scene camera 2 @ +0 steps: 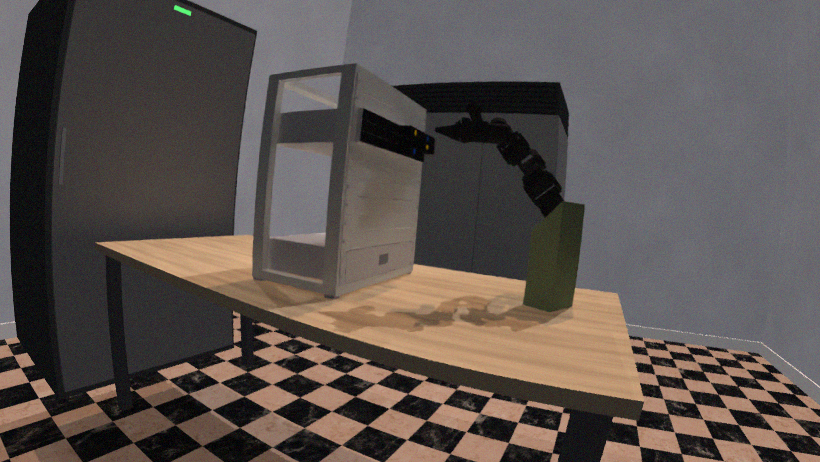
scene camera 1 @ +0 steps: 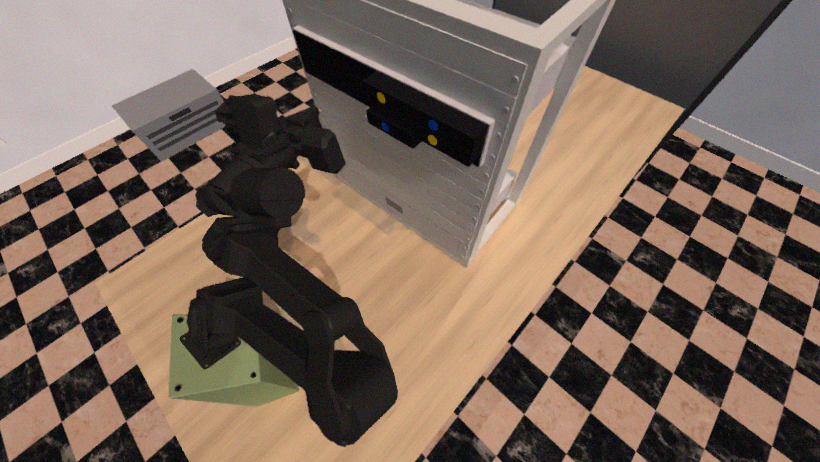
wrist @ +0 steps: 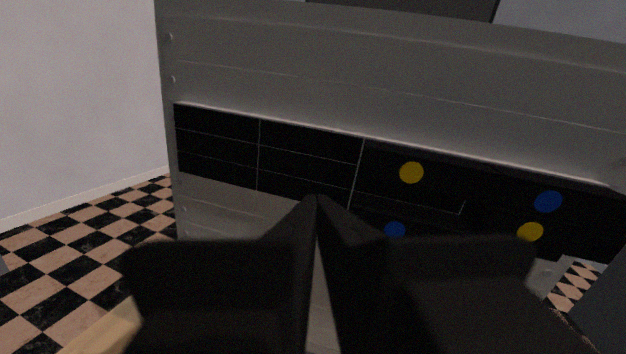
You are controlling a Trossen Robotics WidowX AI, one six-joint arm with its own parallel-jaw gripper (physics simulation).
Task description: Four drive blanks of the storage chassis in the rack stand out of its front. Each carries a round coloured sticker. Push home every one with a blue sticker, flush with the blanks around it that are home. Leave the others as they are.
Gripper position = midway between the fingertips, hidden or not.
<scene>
In view: my gripper [scene camera 1: 316, 109] and a grey rack [scene camera 1: 427, 109].
The grey rack shows as well in scene camera 2 [scene camera 2: 376, 137]. My gripper is seen too in scene camera 2 [scene camera 2: 435, 129] and in the wrist view [wrist: 315, 202].
</scene>
